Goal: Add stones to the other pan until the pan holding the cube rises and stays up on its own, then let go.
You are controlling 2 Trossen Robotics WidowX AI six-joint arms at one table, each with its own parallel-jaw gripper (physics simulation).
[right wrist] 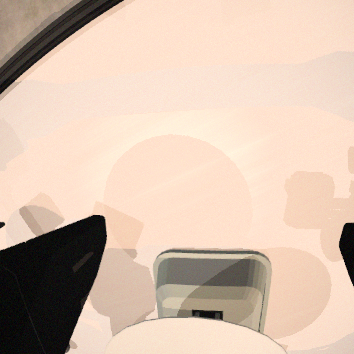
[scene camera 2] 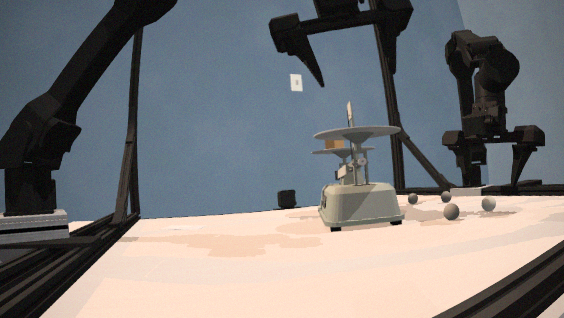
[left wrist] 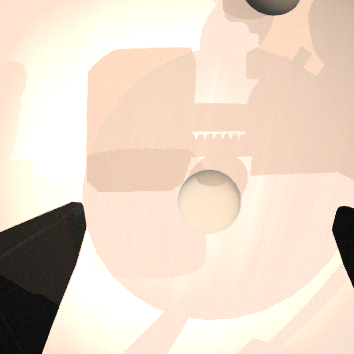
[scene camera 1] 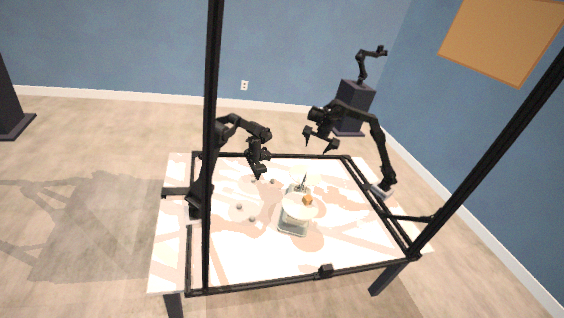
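Pixels of known places: left gripper, fingertip midpoint: [scene camera 2: 488, 186] [left wrist: 215, 218] [scene camera 1: 254, 174]; right gripper, fingertip midpoint: [right wrist: 230, 233] [scene camera 2: 359, 79] [scene camera 1: 314, 150]; left arm's base, link origin: [scene camera 2: 472, 186] [scene camera 1: 197, 213]; right arm's base, link origin: [scene camera 2: 30, 213] [scene camera 1: 383, 187].
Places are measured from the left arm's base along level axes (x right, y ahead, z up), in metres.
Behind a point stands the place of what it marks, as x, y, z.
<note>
A balance scale [scene camera 1: 294, 226] {0.164, 0.367, 0.029} [scene camera 2: 358, 204] {-0.052, 0.509, 0.018} stands on the table. An orange cube [scene camera 1: 307, 199] {0.135, 0.405, 0.152} [scene camera 2: 334, 144] {0.110, 0.425, 0.133} sits on its lower pan [scene camera 1: 294, 208] {0.146, 0.350, 0.122} [scene camera 2: 367, 149] {0.103, 0.333, 0.121}. The other pan [scene camera 2: 372, 131] {-0.061, 0.475, 0.133} [right wrist: 200, 337] {-0.076, 0.513, 0.134} is raised; no stones show on its visible part. Round grey stones [scene camera 1: 239, 206] {-0.007, 0.179, 0.002} [scene camera 1: 252, 219] {0.073, 0.216, 0.001} [scene camera 1: 272, 181] {-0.145, 0.384, -0.001} [scene camera 2: 451, 211] {-0.160, 0.402, -0.005} [scene camera 2: 488, 203] {-0.183, 0.305, -0.006} lie on the table beside the scale. My left gripper [scene camera 1: 257, 175] {-0.181, 0.297, 0.024} [scene camera 2: 491, 184] {-0.181, 0.297, 0.024} is open, above the table; in the left wrist view a stone [left wrist: 209, 201] {-0.180, 0.297, 0.005} shows between its fingertips, not gripped. My right gripper [scene camera 1: 316, 149] {-0.152, 0.578, 0.180} [scene camera 2: 357, 79] {-0.152, 0.578, 0.180} [right wrist: 230, 233] {-0.152, 0.578, 0.180} is open and empty, high above the scale.
A black frame [scene camera 1: 250, 286] {0.331, 0.139, -0.027} [right wrist: 60, 37] {-0.364, 0.492, -0.014} runs around the white table [scene camera 1: 260, 260] {0.251, 0.200, -0.022} [scene camera 2: 225, 295] {-0.193, 0.768, -0.022}, with tall posts [scene camera 1: 212, 75] {0.317, -0.010, 0.678} rising from it. A small black box [scene camera 1: 326, 270] {0.376, 0.404, 0.029} [scene camera 2: 287, 198] {0.351, 0.421, 0.010} is fixed on the frame's edge. Broad shadows cross the table top.
</note>
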